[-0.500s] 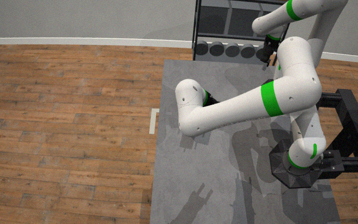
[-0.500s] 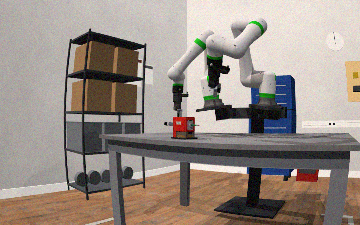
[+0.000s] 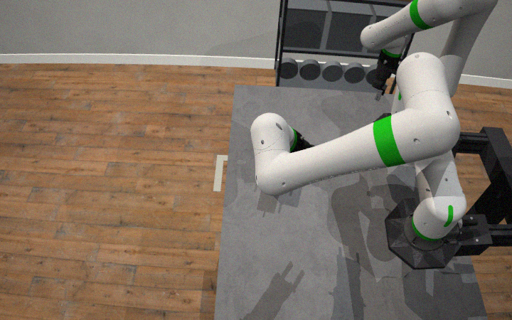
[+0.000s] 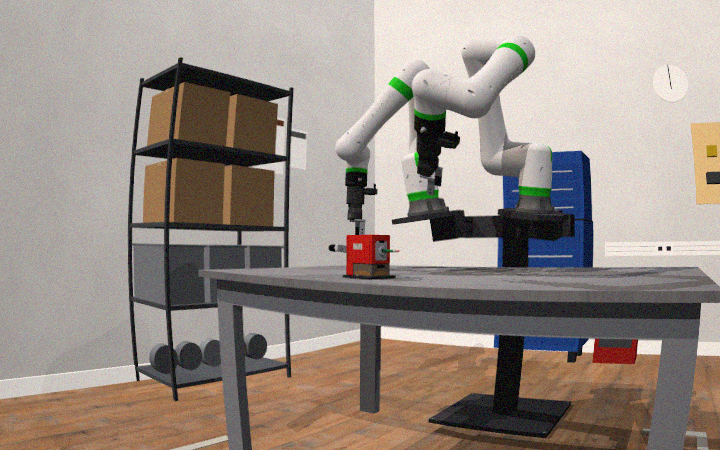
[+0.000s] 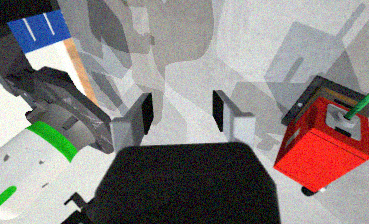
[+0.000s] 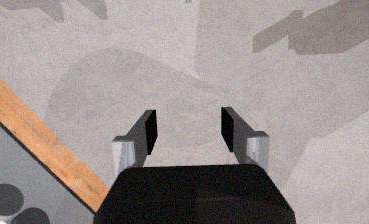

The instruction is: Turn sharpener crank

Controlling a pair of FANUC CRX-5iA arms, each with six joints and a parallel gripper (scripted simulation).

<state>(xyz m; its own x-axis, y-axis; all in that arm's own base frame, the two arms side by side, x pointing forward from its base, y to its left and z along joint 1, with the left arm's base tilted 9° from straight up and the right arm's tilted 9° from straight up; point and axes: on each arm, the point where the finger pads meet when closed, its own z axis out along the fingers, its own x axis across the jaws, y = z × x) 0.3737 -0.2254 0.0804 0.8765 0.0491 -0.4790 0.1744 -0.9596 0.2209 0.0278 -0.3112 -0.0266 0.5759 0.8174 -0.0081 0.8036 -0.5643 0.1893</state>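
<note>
Now: the black knob 26 cm to the right of my left hand, 19 cm below it and 17 cm ahead of it.
</note>
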